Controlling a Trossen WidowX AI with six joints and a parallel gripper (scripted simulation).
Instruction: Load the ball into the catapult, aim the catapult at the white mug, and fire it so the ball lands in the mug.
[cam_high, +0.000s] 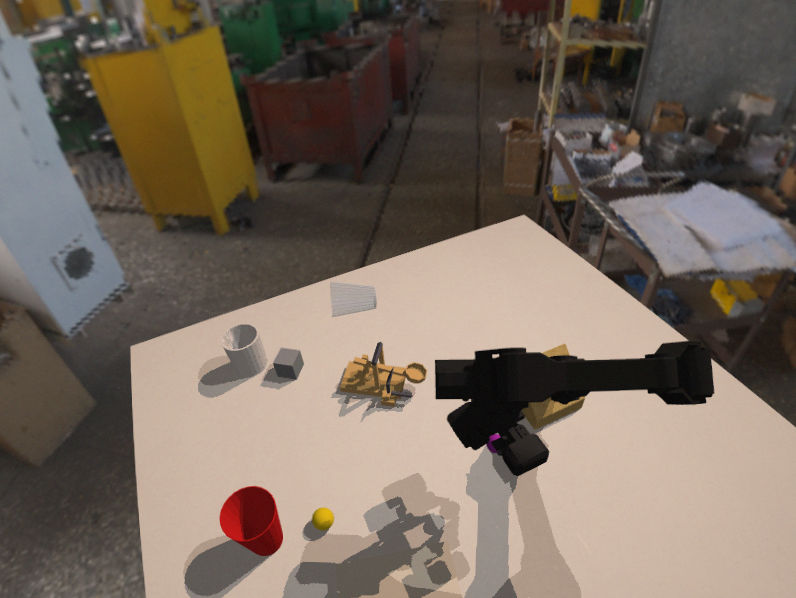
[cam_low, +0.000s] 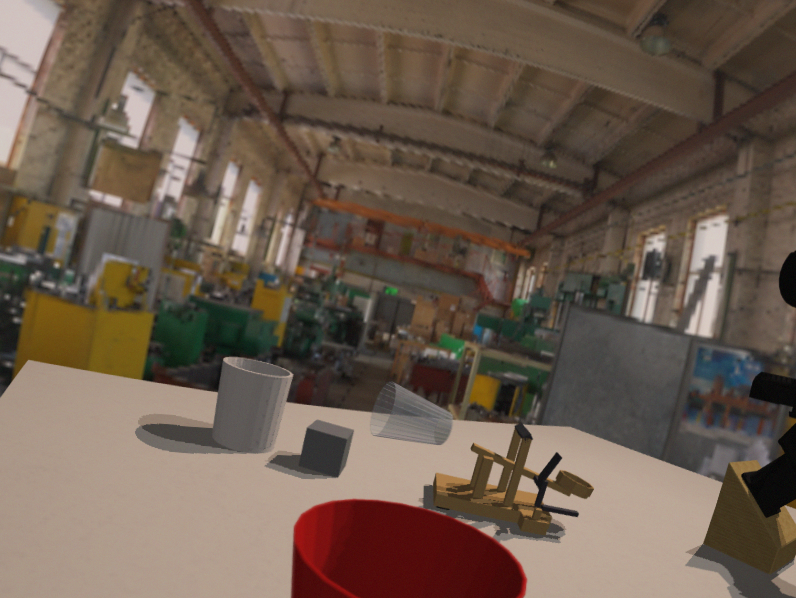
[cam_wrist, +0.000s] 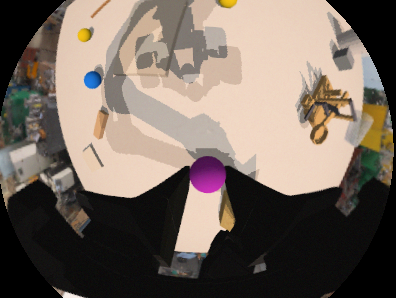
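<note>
Right now the wooden catapult is 29 cm to the right of my gripper tip, 8 cm below it and 8 cm ahead of it. Also, from my gripper tip: purple ball 1 cm above; beige slab 24 cm ahead, 13 cm below, 11 cm to the left; blue ball 26 cm to the left, 16 cm ahead, 11 cm below.
</note>
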